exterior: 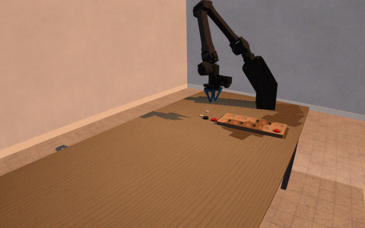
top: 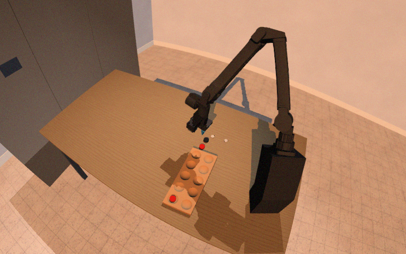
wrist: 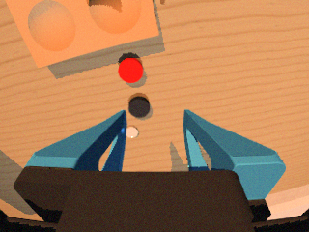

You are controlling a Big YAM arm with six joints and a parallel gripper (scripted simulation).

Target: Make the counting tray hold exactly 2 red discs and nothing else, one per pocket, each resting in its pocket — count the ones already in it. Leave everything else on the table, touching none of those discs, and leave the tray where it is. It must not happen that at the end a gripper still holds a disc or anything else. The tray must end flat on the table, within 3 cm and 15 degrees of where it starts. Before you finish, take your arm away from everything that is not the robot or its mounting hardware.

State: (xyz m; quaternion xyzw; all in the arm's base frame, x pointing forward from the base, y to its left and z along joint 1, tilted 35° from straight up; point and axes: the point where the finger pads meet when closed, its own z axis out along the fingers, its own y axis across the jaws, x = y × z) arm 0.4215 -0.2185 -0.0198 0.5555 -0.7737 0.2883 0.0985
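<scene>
Right now my hand is 4 cm past the black disc, 5 cm to the left of it and 13 cm above it. Round my hand: orange counting tray: 2 cm behind, 23 cm to the left, 12 cm below.
</scene>
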